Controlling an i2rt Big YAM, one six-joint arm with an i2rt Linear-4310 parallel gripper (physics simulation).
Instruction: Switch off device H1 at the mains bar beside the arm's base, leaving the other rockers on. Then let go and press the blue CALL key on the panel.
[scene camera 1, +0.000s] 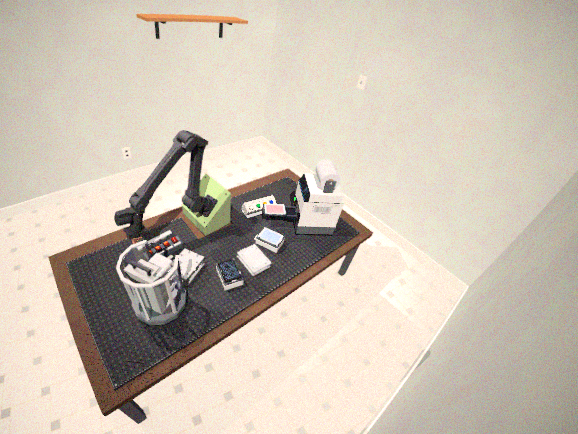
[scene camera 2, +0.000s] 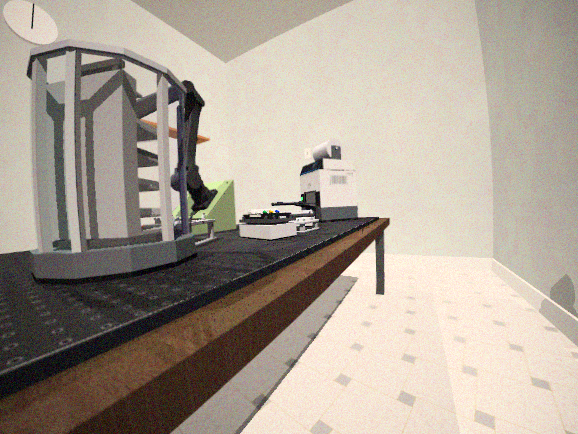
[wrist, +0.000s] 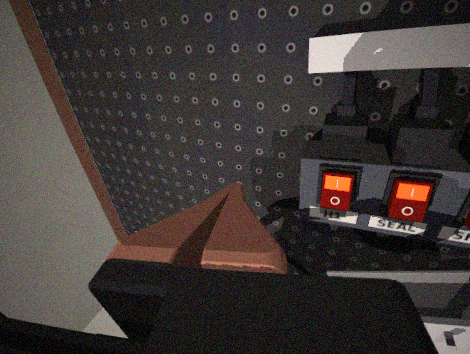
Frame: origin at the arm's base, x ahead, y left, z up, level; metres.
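Seen in the pictures: gripper, fingertip midpoint: (wrist: 236, 192); arm's base, origin of the base link: (scene camera 1: 208, 206) (scene camera 2: 205, 200).
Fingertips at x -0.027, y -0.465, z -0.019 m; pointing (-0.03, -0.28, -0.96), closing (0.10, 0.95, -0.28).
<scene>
Offsets run from my fingertips to a thing's top centre. "spot": to the spot under its first point.
The mains bar {0.129 m left, 0.012 m ahead, 0.061 m down} (scene camera 1: 162, 246) (wrist: 374, 186) stands beside the arm, behind the round rack. In the wrist view, the H1 rocker {0.052 m left, 0.040 m ahead, 0.062 m down} (wrist: 336, 191) shows its orange upper half lit, and the SEAL rocker {0.102 m left, 0.043 m ahead, 0.062 m down} (wrist: 410, 200) is lit too. A third rocker is cut off by the right edge. My gripper (scene camera 1: 136, 241) (wrist: 236, 192) is shut and empty. Its copper-coloured tip is left of the H1 rocker and apart from it in the wrist view. The rack hides the gripper in scene camera 2. The blue CALL key {0.858 m left, 0.200 m ahead, 0.040 m down} (scene camera 1: 271, 202) (scene camera 2: 277, 211) is on the white panel {0.794 m left, 0.156 m ahead, 0.031 m down} (scene camera 1: 247, 207), far from the gripper.
The round rack {spot: 0.125 m right, 0.406 m ahead, 0.068 m down} (scene camera 1: 160, 319) (scene camera 2: 112, 260) stands close in front of the bar. A pale rail {spot: 0.045 m left, 0.058 m back, 0.099 m down} (wrist: 332, 54) runs above the plugs. A green wedge stand (scene camera 1: 220, 200) (scene camera 2: 227, 202) is beside the arm's base. White boxes, a dark-topped tray {0.276 m left, 0.425 m ahead, 0.045 m down} (scene camera 1: 229, 272) and a white machine {0.961 m left, 0.482 m ahead, 0.341 m up} (scene camera 1: 320, 215) (scene camera 2: 327, 190) stand further right.
</scene>
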